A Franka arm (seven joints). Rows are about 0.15 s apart.
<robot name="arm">
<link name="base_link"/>
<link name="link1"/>
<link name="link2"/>
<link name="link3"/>
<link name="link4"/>
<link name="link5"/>
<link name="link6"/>
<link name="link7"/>
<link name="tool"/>
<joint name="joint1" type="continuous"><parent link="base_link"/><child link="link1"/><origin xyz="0 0 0.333"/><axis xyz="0 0 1"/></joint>
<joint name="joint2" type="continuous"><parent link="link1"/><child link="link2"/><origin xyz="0 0 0" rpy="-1.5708 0 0"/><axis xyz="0 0 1"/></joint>
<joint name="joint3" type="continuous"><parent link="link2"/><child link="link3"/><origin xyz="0 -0.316 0" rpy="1.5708 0 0"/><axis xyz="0 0 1"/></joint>
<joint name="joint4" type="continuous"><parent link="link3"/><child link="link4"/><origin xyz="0.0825 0 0" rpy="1.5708 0 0"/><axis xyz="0 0 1"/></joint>
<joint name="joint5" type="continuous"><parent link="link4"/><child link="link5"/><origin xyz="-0.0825 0.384 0" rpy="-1.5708 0 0"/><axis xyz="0 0 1"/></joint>
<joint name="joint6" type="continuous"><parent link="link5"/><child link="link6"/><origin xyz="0 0 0" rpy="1.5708 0 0"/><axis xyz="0 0 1"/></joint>
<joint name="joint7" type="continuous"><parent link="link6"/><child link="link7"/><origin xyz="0.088 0 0" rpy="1.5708 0 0"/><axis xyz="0 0 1"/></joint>
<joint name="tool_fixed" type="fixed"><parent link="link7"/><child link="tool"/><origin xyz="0 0 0.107"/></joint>
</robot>
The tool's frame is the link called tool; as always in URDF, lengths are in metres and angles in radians. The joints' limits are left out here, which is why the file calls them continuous.
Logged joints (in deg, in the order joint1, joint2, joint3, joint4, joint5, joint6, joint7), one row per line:
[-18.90 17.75 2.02 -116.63 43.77 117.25 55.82]
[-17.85 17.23 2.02 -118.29 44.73 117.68 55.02]
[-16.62 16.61 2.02 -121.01 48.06 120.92 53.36]
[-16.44 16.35 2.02 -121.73 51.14 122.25 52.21]
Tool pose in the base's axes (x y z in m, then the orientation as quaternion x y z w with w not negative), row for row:
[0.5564 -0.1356 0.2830 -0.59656 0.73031 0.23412 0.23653]
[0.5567 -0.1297 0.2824 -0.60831 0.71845 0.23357 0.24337]
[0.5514 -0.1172 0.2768 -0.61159 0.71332 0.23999 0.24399]
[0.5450 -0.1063 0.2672 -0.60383 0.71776 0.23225 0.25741]
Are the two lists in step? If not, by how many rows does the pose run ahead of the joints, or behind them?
The pose runs 1 row behind the joints: the pose in row i belongs to the joints in row i - 1.
